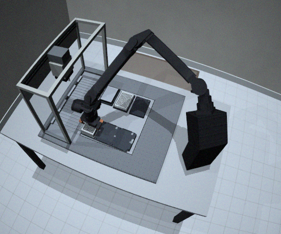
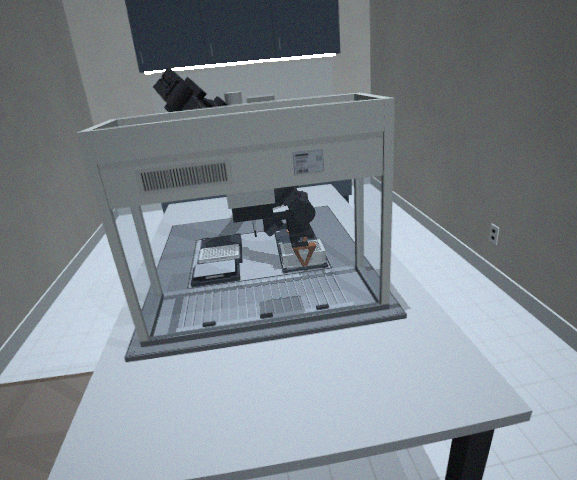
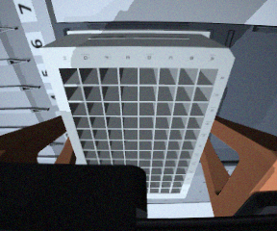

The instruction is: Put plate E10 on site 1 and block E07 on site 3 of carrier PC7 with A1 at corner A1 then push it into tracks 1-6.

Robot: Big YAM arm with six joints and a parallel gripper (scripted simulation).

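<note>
My gripper is now 260 mm to the left of the dark nest S3, 20 mm past it and 20 mm above it. Round my hand: nest S1 (240 mm behind, 230 mm to the right, 20 mm below); dark carrier PC7 (100 mm behind, 10 mm to the left, 10 mm below).
</note>
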